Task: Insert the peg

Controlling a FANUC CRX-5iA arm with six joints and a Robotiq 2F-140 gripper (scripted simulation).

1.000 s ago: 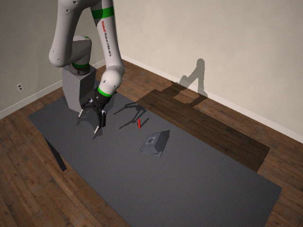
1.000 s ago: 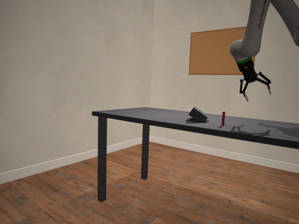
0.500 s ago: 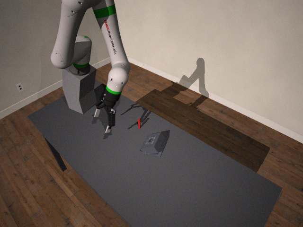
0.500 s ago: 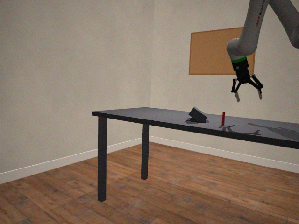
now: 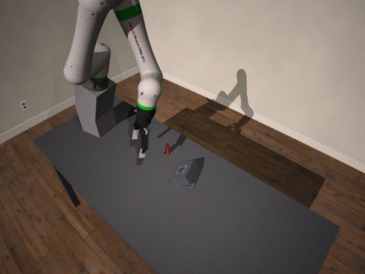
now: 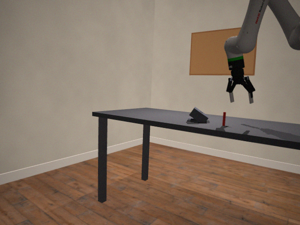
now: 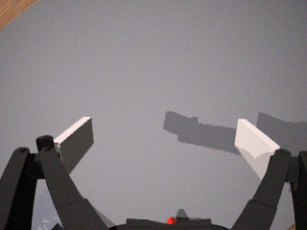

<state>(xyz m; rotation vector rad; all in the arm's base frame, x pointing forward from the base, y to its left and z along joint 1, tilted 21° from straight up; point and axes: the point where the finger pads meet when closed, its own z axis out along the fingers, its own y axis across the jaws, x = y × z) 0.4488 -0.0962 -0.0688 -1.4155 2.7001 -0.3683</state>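
Right now my hand is 7 cm short of the red peg, 16 cm to the right of it and 11 cm above it.
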